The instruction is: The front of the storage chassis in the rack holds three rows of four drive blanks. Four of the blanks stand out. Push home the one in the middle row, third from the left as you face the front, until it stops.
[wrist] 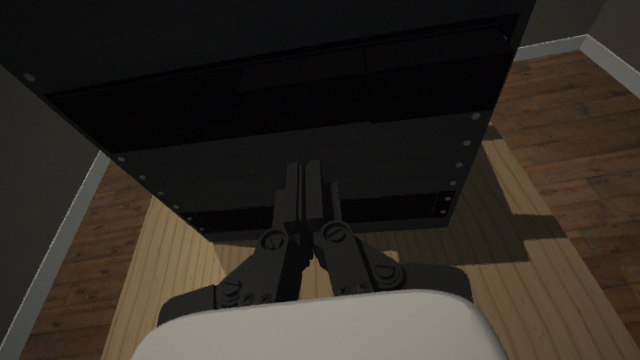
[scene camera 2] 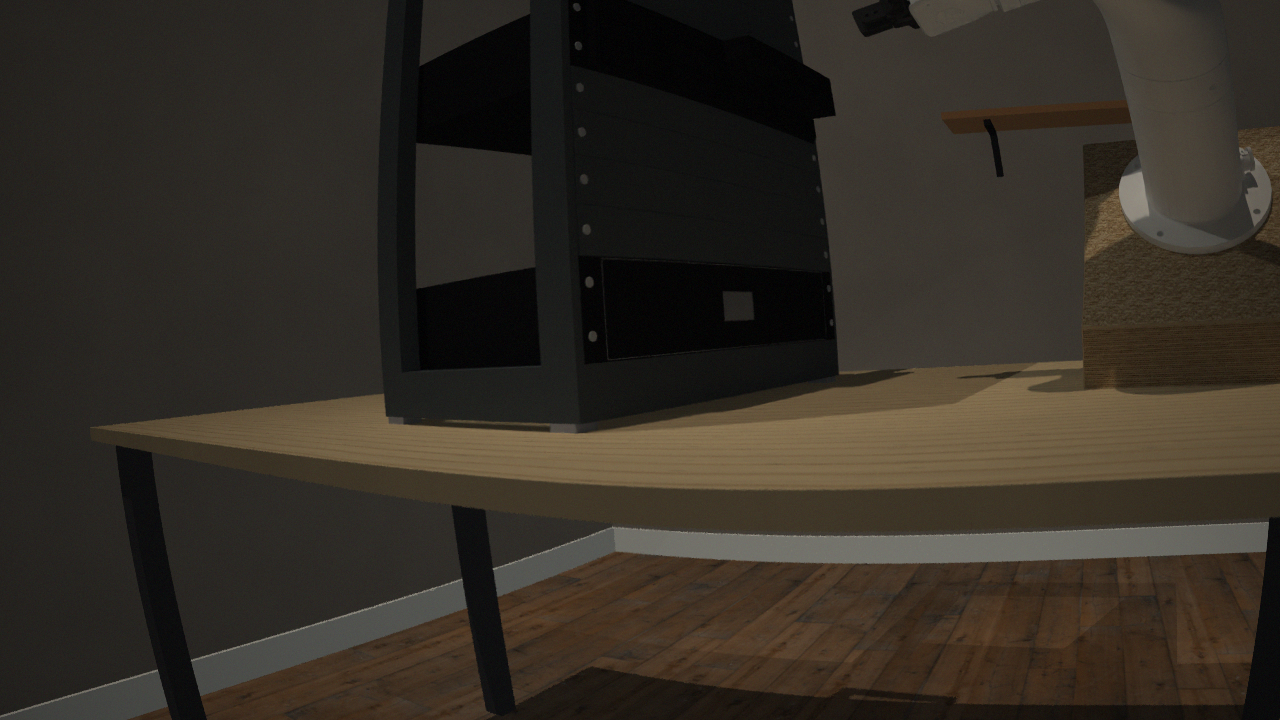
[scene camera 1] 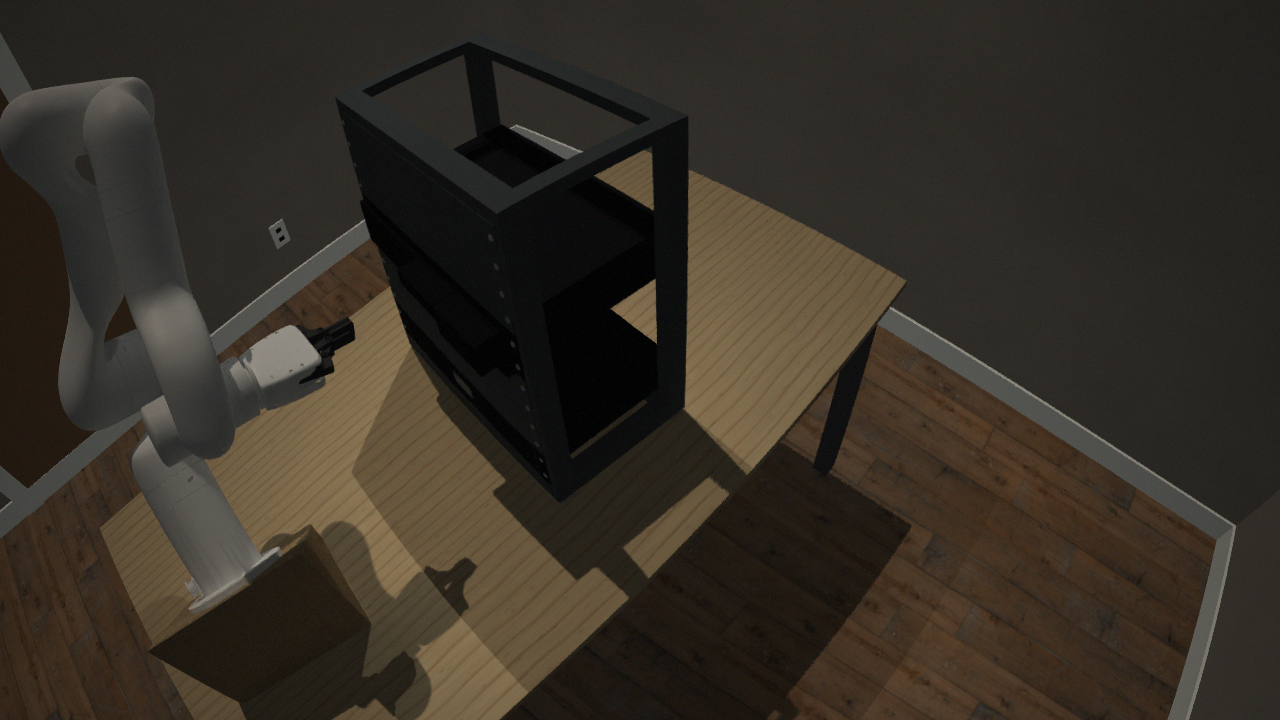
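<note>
The black storage chassis sits in the dark rack. Its front is very dark, and the rows are hard to tell apart. In the wrist view, two blanks side by side stand out: one blank near the middle and another blank at the right. Whether the middle-row blank, third from the left, stands out cannot be told. My gripper is shut and empty, in the air in front of the rack, apart from the chassis.
The rack stands on the wooden table. Plain panels lie below the chassis, with a black unit near the bottom. The arm's base is on a brown block. A wall shelf shows behind.
</note>
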